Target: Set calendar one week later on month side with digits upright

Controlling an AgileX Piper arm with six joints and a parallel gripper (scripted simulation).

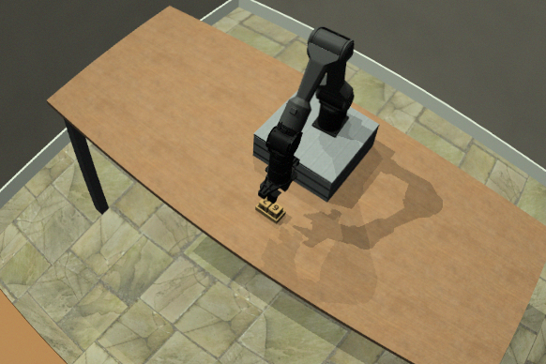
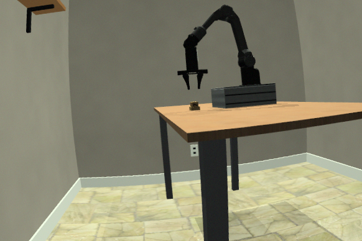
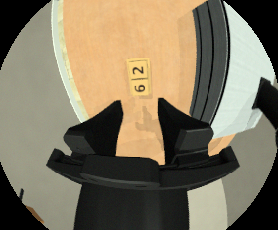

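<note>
My gripper is now 8 cm above the digit cube. From my hand the other things lie so: tan calendar tray (10 cm below, 2 cm to the right); wooden cube (8 cm below, 3 cm to the right).
</note>
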